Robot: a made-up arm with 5 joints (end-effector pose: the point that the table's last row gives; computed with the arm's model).
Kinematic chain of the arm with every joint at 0, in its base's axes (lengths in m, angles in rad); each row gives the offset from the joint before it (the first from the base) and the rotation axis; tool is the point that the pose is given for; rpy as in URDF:
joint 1: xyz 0 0 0.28 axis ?
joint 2: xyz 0 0 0 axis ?
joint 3: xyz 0.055 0 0.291 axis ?
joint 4: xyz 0.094 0 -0.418 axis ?
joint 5: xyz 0.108 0 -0.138 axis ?
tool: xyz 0 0 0 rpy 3.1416 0 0
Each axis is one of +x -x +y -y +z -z.
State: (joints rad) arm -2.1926 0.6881 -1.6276 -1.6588 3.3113
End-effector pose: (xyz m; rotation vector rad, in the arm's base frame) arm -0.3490 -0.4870 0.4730 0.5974 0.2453 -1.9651
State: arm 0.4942 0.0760 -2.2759 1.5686 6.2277
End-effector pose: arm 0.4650 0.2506 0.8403 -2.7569 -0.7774 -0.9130
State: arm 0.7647 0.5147 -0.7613 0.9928 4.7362
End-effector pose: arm 0.2669 0.2561 -0.0508 -1.0852 -2.4635 0.9741
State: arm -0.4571 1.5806 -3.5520 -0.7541 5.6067
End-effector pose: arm 0.5345 -0.2629 0.6416 0.4911 0.0541 1.9745
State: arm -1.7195 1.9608 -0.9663 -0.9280 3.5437
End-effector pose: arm -0.0070 -0.0470 -0.3330 -2.6954 -1.5076 -0.0629
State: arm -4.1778 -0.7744 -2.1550 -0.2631 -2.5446
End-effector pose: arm 0.1441 -0.2434 1.0872 0.0483 -0.0514 2.7016
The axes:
joint 1: +z
joint 2: +y
joint 3: +y
joint 4: +y
joint 5: -z

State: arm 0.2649 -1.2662 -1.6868 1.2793 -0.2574
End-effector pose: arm -0.1437 -0.0390 0.9696 -2.0293 -0.5423 -2.3286
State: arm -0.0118 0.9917 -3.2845 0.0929 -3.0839
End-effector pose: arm 0.5732 -0.0068 0.9085 0.0327 0.9412 0.0424
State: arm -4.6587 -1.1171 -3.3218 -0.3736 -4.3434
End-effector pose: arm 0.0425 -0.7907 0.3581 1.6600 -0.2639 0.3189
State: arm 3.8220 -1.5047 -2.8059 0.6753 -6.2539
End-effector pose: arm 0.6753 0.5465 0.5014 -0.1612 0.4776 0.6950
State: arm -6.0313 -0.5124 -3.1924 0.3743 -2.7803
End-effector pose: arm -0.5127 -0.1319 0.9791 -0.0105 -0.1916 0.6113
